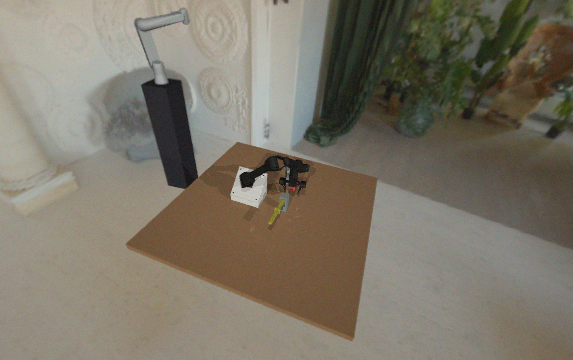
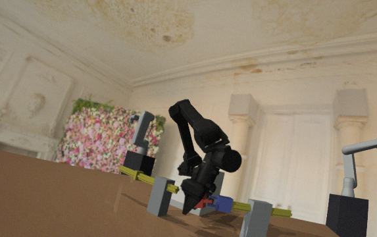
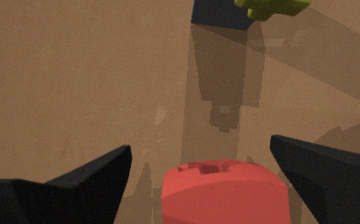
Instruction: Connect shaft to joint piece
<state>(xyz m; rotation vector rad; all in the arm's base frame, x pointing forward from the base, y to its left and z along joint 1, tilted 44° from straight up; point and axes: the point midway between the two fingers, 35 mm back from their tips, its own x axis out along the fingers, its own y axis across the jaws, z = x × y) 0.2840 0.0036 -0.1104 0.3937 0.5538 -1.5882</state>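
My gripper tip is 20 mm to the right of the red joint piece and 40 mm below it.
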